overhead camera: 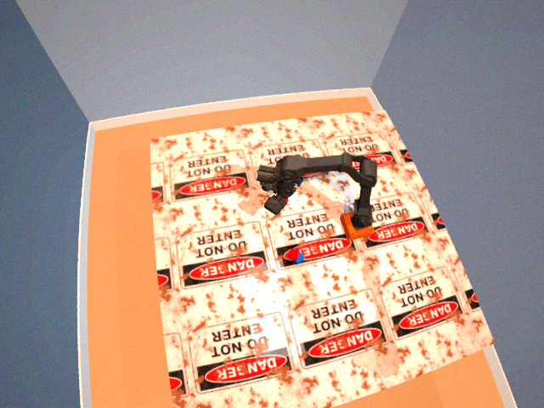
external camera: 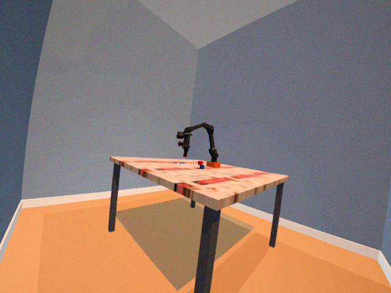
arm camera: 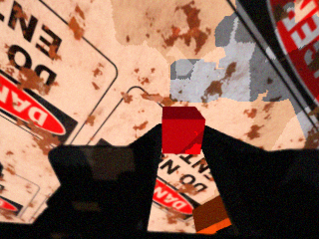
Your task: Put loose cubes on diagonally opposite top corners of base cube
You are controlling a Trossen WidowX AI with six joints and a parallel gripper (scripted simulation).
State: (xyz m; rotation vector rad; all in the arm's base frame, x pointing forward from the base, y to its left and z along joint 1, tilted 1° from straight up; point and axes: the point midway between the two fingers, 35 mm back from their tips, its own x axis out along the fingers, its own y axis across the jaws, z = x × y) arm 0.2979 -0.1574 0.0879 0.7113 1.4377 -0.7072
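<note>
The blue base cube is 22 cm to the left of my gripper tip and 8 cm below it.
</note>
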